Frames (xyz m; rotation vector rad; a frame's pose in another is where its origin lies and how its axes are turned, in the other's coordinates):
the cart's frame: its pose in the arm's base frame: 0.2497 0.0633 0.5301 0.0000 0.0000 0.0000
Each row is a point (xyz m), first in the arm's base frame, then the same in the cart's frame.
Working: the arm's base frame: its pose in the cart's frame: -0.2497 -0.0633 -0.5301 0.0000 0.0000 0.0000

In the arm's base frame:
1: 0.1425 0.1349 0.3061
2: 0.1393 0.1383 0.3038
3: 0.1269 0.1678 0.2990
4: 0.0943 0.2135 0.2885
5: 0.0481 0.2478 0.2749
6: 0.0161 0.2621 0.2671
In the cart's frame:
1: -0.1072 0.0716 -0.2240
2: -0.1104 0.0750 -0.2263
3: -0.1228 0.1045 -0.2311
4: -0.1554 0.1502 -0.2416
5: -0.2016 0.1845 -0.2552
6: -0.2336 0.1988 -0.2630

